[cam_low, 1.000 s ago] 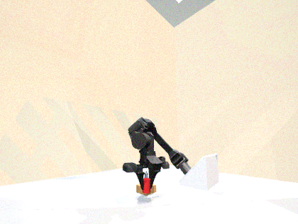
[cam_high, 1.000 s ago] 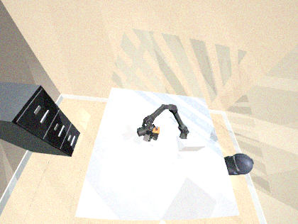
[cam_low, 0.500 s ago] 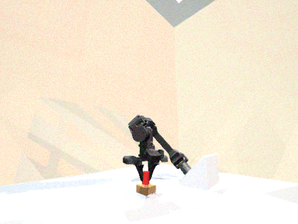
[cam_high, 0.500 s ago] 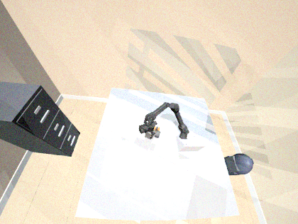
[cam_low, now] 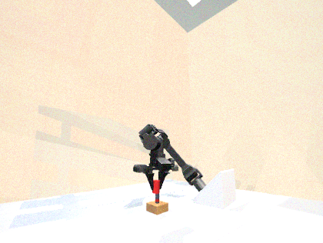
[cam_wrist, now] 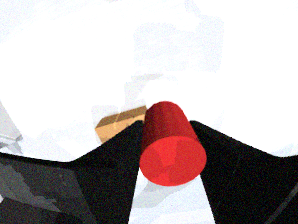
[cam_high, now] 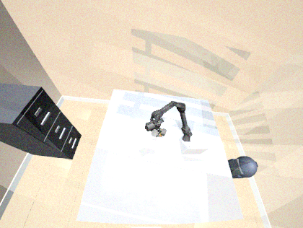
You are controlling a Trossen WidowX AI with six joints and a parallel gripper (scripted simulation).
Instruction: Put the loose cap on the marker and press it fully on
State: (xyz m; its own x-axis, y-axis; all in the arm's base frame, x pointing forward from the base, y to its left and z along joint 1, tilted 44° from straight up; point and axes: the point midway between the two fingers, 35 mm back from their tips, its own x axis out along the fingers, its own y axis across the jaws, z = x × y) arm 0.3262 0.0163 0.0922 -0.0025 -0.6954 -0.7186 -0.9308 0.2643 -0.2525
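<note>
The dark marker lies 6 cm behind my gripper tip, 5 cm to the right of it and 3 cm below it. Round my gripper tip: tan holder block: 9 cm below, 6 cm behind, 5 cm to the right; then red cap: 1 cm above.
</note>
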